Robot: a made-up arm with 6 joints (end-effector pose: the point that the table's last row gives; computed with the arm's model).
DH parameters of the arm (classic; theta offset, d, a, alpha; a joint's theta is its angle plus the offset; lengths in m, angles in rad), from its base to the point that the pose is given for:
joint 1: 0 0.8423 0.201 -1.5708
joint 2: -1.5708 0 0.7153 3.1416
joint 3: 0 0 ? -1.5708
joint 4: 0 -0.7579 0 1.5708
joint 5: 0 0 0 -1.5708
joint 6: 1.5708 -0.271 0 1.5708
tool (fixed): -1.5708 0 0 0
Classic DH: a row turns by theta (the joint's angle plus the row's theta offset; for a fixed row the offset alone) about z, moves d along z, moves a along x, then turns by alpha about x.
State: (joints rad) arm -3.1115 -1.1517 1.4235 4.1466 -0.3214 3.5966
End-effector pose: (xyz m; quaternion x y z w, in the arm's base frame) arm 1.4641 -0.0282 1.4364 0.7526 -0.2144 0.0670 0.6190
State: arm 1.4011 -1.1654 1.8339 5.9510 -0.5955 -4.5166
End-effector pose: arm -0.2924 -1.4133 1.1680 0.2285 -0.7338 -0.3384 0.5430
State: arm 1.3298 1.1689 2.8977 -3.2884 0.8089 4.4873
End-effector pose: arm 0.1308 0.6524 2.0480 -0.1843 -0.6399 0.2655 0.6971
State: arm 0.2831 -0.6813 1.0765 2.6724 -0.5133 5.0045
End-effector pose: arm -0.7390 -0.2776 2.3078 -0.1246 -0.6591 -0.5647 0.4807
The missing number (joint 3, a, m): 0.2404
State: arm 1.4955 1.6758 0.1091 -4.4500 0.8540 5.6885
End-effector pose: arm -0.1137 1.1153 -0.1678 -0.3596 0.2400 0.9015 0.0195
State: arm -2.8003 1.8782 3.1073 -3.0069 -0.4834 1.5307
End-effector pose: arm -0.8170 -0.3081 1.6884 -0.4593 -0.5135 -0.4015 0.6035
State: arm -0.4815 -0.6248 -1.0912 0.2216 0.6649 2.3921
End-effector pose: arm 0.7540 -0.3525 1.3462 -0.9487 0.1390 -0.1335 0.2505
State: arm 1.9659 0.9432 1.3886 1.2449 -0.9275 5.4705
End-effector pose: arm -0.4020 1.4976 1.8132 -0.0835 -0.0674 0.5206 0.8470
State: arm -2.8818 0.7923 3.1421 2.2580 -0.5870 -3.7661
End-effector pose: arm 0.1824 0.1685 1.8087 -0.7109 -0.3825 0.0721 0.5858
